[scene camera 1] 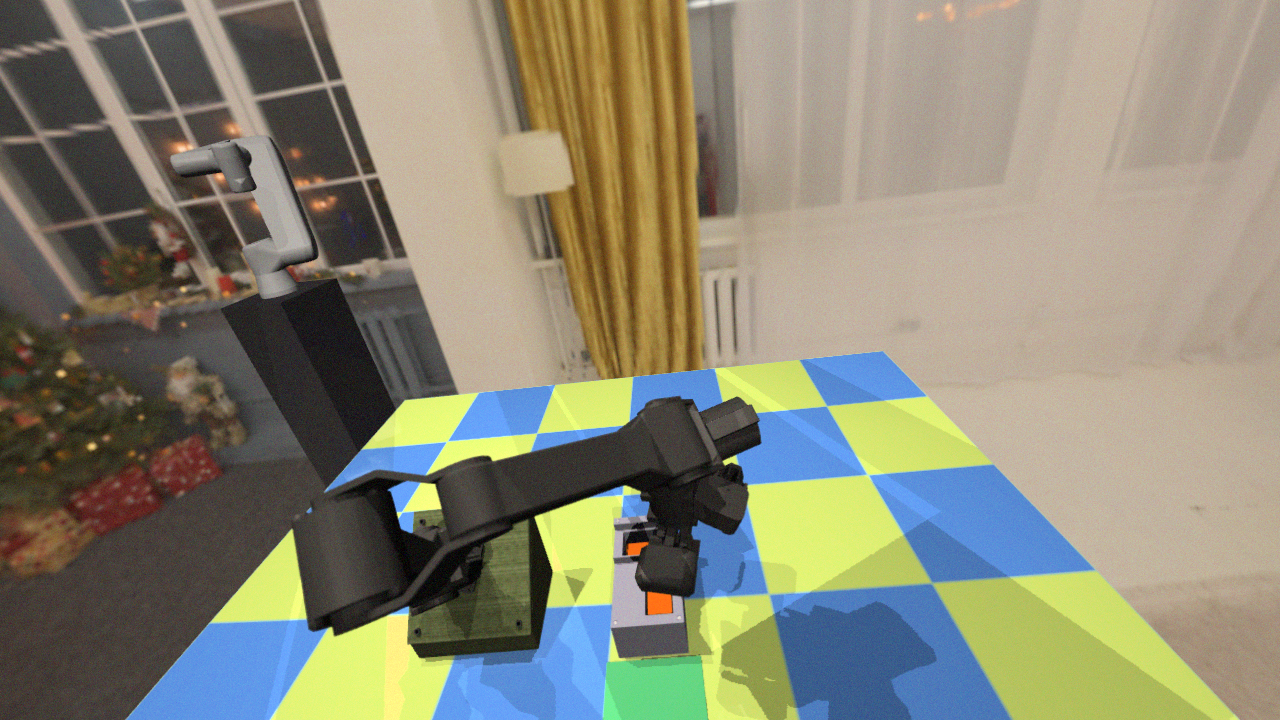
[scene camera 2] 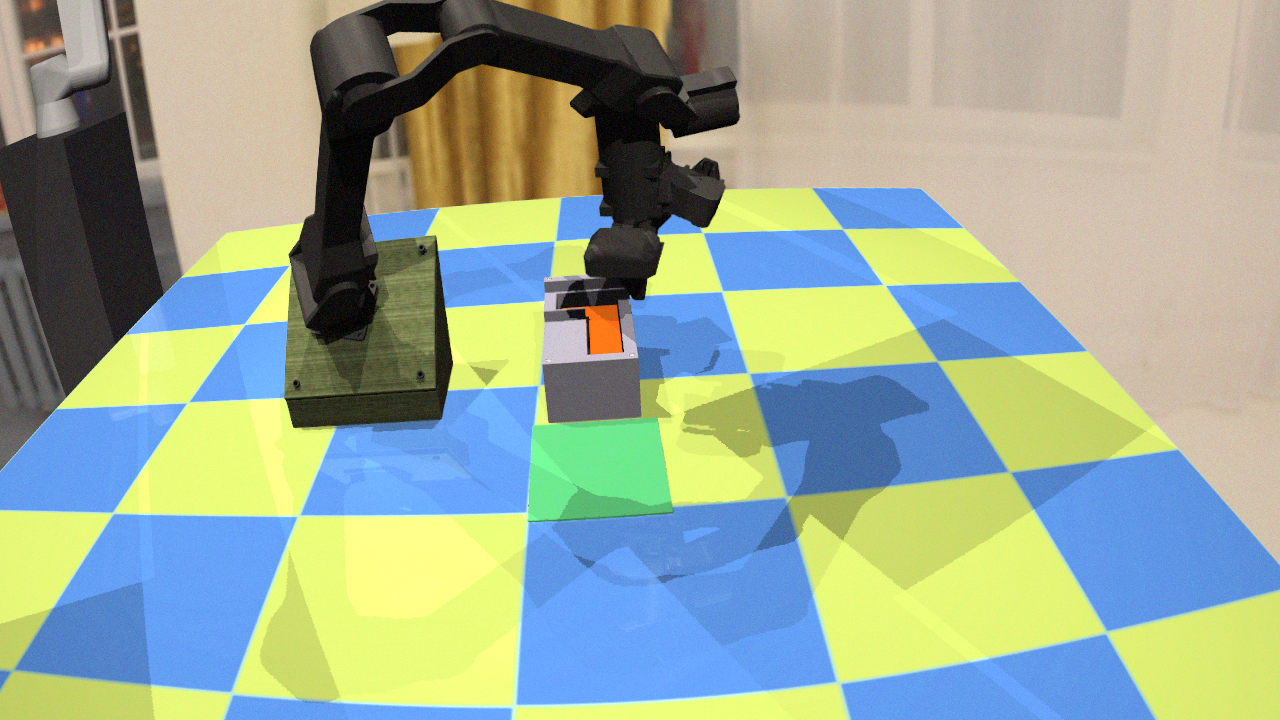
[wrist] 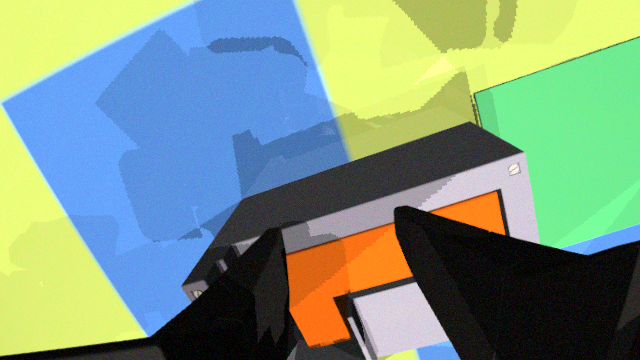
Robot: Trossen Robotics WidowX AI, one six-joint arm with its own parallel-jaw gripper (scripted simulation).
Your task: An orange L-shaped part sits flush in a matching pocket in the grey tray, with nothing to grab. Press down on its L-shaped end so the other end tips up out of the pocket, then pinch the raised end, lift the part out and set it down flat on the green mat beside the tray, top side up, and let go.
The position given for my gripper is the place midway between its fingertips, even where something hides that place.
I see my gripper [scene camera 2: 642,288], an orange l-shaped part [scene camera 2: 603,331] and a green mat [scene camera 2: 610,469].
The orange l-shaped part is seen too in the wrist view [wrist: 320,277]. My gripper shows as well in scene camera 1 [scene camera 1: 685,548] and in the wrist view [wrist: 339,230]. The green mat is seen too in the wrist view [wrist: 569,119].
